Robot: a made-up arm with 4 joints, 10 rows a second.
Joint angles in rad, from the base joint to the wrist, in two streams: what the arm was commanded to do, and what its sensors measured. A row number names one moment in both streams.
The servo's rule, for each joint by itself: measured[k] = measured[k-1] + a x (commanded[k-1-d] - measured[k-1]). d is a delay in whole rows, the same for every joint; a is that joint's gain. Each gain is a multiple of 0.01, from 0.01 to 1. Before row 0 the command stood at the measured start. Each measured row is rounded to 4 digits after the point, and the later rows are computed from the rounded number. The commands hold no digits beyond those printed.
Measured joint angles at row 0:
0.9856 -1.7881 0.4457 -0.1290
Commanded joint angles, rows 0 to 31:
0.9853 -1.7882 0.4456 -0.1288
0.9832 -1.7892 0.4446 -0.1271
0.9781 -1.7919 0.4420 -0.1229
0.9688 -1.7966 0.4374 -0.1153
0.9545 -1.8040 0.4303 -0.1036
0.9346 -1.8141 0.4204 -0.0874
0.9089 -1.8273 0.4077 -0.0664
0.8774 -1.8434 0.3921 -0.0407
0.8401 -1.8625 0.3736 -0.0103
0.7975 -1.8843 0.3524 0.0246
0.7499 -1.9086 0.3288 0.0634
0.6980 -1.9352 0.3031 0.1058
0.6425 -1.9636 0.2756 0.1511
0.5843 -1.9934 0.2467 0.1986
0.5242 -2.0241 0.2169 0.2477
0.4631 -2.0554 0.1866 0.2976
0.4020 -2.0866 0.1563 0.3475
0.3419 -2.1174 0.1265 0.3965
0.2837 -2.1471 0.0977 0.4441
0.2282 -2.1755 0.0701 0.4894
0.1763 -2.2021 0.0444 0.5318
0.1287 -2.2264 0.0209 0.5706
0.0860 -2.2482 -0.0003 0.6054
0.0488 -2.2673 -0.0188 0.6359
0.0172 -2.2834 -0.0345 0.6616
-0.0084 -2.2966 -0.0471 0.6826
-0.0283 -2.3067 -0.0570 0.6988
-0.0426 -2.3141 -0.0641 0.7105
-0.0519 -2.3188 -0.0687 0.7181
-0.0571 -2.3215 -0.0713 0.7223
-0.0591 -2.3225 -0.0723 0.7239
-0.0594 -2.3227 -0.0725 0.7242
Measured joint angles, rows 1 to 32:
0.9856 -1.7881 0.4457 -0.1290
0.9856 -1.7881 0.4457 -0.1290
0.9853 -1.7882 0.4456 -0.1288
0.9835 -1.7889 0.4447 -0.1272
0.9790 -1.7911 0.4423 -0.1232
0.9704 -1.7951 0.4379 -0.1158
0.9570 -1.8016 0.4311 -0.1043
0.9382 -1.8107 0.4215 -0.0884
0.9136 -1.8228 0.4091 -0.0677
0.8832 -1.8378 0.3938 -0.0423
0.8470 -1.8558 0.3756 -0.0122
0.8054 -1.8766 0.3547 0.0224
0.7588 -1.9000 0.3314 0.0609
0.7077 -1.9257 0.3059 0.1031
0.6529 -1.9534 0.2786 0.1482
0.5953 -1.9826 0.2499 0.1956
0.5356 -2.0129 0.2202 0.2446
0.4747 -2.0439 0.1900 0.2944
0.4136 -2.0751 0.1597 0.3443
0.3534 -2.1060 0.1298 0.3934
0.2949 -2.1360 0.1009 0.4411
0.2389 -2.1648 0.0732 0.4865
0.1863 -2.1920 0.0473 0.5291
0.1379 -2.2171 0.0235 0.5681
0.0943 -2.2398 0.0021 0.6032
0.0561 -2.2599 -0.0167 0.6339
0.0234 -2.2771 -0.0327 0.6599
-0.0033 -2.2913 -0.0457 0.6812
-0.0243 -2.3025 -0.0559 0.6977
-0.0397 -2.3110 -0.0633 0.7097
-0.0499 -2.3167 -0.0682 0.7176
-0.0559 -2.3202 -0.0710 0.7220
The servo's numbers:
d 2
a 0.84 0.73 0.90 0.94

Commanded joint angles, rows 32 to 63:
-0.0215 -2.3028 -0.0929 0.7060
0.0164 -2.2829 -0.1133 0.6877
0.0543 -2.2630 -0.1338 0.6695
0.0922 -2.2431 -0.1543 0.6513
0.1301 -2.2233 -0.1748 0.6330
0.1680 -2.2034 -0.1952 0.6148
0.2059 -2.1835 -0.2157 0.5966
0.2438 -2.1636 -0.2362 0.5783
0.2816 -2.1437 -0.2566 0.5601
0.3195 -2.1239 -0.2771 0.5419
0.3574 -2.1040 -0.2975 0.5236
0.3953 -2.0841 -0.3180 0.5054
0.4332 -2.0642 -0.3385 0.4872
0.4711 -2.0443 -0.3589 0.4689
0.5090 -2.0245 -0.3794 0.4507
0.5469 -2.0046 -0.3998 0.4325
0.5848 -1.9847 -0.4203 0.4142
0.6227 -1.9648 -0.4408 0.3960
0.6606 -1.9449 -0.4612 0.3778
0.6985 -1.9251 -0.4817 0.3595
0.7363 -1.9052 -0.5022 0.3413
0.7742 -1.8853 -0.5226 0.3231
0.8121 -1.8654 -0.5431 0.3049
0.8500 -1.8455 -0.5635 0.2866
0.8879 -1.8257 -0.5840 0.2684
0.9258 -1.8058 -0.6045 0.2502
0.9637 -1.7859 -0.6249 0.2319
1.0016 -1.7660 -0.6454 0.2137
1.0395 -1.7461 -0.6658 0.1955
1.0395 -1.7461 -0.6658 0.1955
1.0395 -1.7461 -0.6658 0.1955
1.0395 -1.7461 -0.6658 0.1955
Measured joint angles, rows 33 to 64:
-0.0586 -2.3219 -0.0722 0.7238
-0.0593 -2.3225 -0.0725 0.7242
-0.0275 -2.3081 -0.0909 0.7071
0.0094 -2.2897 -0.1111 0.6889
0.0471 -2.2702 -0.1315 0.6707
0.0850 -2.2504 -0.1520 0.6525
0.1229 -2.2306 -0.1725 0.6342
0.1608 -2.2107 -0.1929 0.6160
0.1987 -2.1908 -0.2134 0.5978
0.2366 -2.1709 -0.2339 0.5795
0.2744 -2.1510 -0.2543 0.5613
0.3123 -2.1312 -0.2748 0.5431
0.3502 -2.1113 -0.2952 0.5248
0.3881 -2.0914 -0.3157 0.5066
0.4260 -2.0715 -0.3362 0.4884
0.4639 -2.0516 -0.3566 0.4701
0.5018 -2.0318 -0.3771 0.4519
0.5397 -2.0119 -0.3975 0.4337
0.5776 -1.9920 -0.4180 0.4154
0.6155 -1.9721 -0.4385 0.3972
0.6534 -1.9522 -0.4589 0.3790
0.6913 -1.9324 -0.4794 0.3607
0.7291 -1.9125 -0.4999 0.3425
0.7670 -1.8926 -0.5203 0.3243
0.8049 -1.8727 -0.5408 0.3061
0.8428 -1.8528 -0.5612 0.2878
0.8807 -1.8330 -0.5817 0.2696
0.9186 -1.8131 -0.6022 0.2514
0.9565 -1.7932 -0.6226 0.2331
0.9944 -1.7733 -0.6431 0.2149
1.0323 -1.7534 -0.6635 0.1967
1.0383 -1.7481 -0.6656 0.1956

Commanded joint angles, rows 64 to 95:
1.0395 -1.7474 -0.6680 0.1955
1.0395 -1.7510 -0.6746 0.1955
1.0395 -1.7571 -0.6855 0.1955
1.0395 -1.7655 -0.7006 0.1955
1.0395 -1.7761 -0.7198 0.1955
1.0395 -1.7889 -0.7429 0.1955
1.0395 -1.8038 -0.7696 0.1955
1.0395 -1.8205 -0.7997 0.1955
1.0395 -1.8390 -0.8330 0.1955
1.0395 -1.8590 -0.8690 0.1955
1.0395 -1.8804 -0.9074 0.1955
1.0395 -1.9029 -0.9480 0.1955
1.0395 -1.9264 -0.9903 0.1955
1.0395 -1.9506 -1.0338 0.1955
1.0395 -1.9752 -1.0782 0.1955
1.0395 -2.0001 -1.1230 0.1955
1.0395 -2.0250 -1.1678 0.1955
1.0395 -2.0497 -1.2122 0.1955
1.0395 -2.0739 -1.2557 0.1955
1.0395 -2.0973 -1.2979 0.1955
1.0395 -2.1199 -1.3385 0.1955
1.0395 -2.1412 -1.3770 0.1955
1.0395 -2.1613 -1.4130 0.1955
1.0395 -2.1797 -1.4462 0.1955
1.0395 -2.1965 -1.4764 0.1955
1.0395 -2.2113 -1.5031 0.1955
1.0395 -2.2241 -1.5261 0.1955
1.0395 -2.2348 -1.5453 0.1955
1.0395 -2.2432 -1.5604 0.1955
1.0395 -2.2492 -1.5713 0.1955
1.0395 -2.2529 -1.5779 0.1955
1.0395 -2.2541 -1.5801 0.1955
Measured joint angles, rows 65 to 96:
1.0393 -1.7466 -0.6658 0.1955
1.0395 -1.7462 -0.6658 0.1955
1.0395 -1.7471 -0.6678 0.1955
1.0395 -1.7499 -0.6739 0.1955
1.0395 -1.7552 -0.6843 0.1955
1.0395 -1.7627 -0.6990 0.1955
1.0395 -1.7725 -0.7177 0.1955
1.0395 -1.7845 -0.7404 0.1955
1.0395 -1.7986 -0.7667 0.1955
1.0395 -1.8146 -0.7964 0.1955
1.0395 -1.8324 -0.8293 0.1955
1.0395 -1.8518 -0.8650 0.1955
1.0395 -1.8727 -0.9032 0.1955
1.0395 -1.8947 -0.9435 0.1955
1.0395 -1.9178 -0.9856 0.1955
1.0395 -1.9417 -1.0290 0.1955
1.0395 -1.9662 -1.0733 0.1955
1.0395 -1.9909 -1.1180 0.1955
1.0395 -2.0158 -1.1628 0.1955
1.0395 -2.0405 -1.2073 0.1955
1.0395 -2.0649 -1.2509 0.1955
1.0395 -2.0886 -1.2932 0.1955
1.0395 -2.1114 -1.3340 0.1955
1.0395 -2.1332 -1.3727 0.1955
1.0395 -2.1537 -1.4090 0.1955
1.0395 -2.1727 -1.4425 0.1955
1.0395 -2.1901 -1.4730 0.1955
1.0395 -2.2056 -1.5001 0.1955
1.0395 -2.2191 -1.5235 0.1955
1.0395 -2.2306 -1.5431 0.1955
1.0395 -2.2398 -1.5587 0.1955
1.0395 -2.2467 -1.5700 0.1955

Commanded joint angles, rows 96 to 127:
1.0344 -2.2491 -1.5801 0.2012
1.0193 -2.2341 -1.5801 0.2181
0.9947 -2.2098 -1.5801 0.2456
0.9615 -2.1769 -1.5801 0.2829
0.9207 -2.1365 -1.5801 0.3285
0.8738 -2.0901 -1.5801 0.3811
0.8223 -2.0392 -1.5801 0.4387
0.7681 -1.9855 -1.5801 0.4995
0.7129 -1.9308 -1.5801 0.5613
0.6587 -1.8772 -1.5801 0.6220
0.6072 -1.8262 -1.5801 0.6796
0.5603 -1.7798 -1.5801 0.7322
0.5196 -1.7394 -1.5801 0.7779
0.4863 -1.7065 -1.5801 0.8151
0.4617 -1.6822 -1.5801 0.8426
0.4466 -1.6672 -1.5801 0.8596
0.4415 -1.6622 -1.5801 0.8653
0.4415 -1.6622 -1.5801 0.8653
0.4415 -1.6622 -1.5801 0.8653
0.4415 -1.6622 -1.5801 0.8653
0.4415 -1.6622 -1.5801 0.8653
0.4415 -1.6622 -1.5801 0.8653
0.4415 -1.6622 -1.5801 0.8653
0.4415 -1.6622 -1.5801 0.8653
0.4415 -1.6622 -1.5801 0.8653
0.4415 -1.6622 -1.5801 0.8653
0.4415 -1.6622 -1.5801 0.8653
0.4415 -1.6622 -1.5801 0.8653
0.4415 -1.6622 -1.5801 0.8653
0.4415 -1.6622 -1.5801 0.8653
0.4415 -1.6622 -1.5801 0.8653
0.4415 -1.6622 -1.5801 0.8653
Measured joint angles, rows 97 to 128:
1.0395 -2.2512 -1.5771 0.1955
1.0395 -2.2533 -1.5798 0.1955
1.0352 -2.2502 -1.5801 0.2009
1.0218 -2.2384 -1.5801 0.2171
0.9990 -2.2175 -1.5801 0.2439
0.9675 -2.1879 -1.5801 0.2806
0.9282 -2.1504 -1.5801 0.3256
0.8825 -2.1064 -1.5801 0.3778
0.8319 -2.0573 -1.5801 0.4350
0.7783 -2.0049 -1.5801 0.4956
0.7234 -1.9508 -1.5801 0.5574
0.6691 -1.8971 -1.5801 0.6181
0.6171 -1.8453 -1.5801 0.6759
0.5694 -1.7975 -1.5801 0.7288
0.5276 -1.7551 -1.5801 0.7750
0.4929 -1.7196 -1.5801 0.8127
0.4667 -1.6923 -1.5801 0.8408
0.4498 -1.6740 -1.5801 0.8585
0.4428 -1.6654 -1.5801 0.8649
0.4417 -1.6631 -1.5801 0.8653
0.4415 -1.6624 -1.5801 0.8653
0.4415 -1.6623 -1.5801 0.8653
0.4415 -1.6622 -1.5801 0.8653
0.4415 -1.6622 -1.5801 0.8653
0.4415 -1.6622 -1.5801 0.8653
0.4415 -1.6622 -1.5801 0.8653
0.4415 -1.6622 -1.5801 0.8653
0.4415 -1.6622 -1.5801 0.8653
0.4415 -1.6622 -1.5801 0.8653
0.4415 -1.6622 -1.5801 0.8653
0.4415 -1.6622 -1.5801 0.8653
0.4415 -1.6622 -1.5801 0.8653

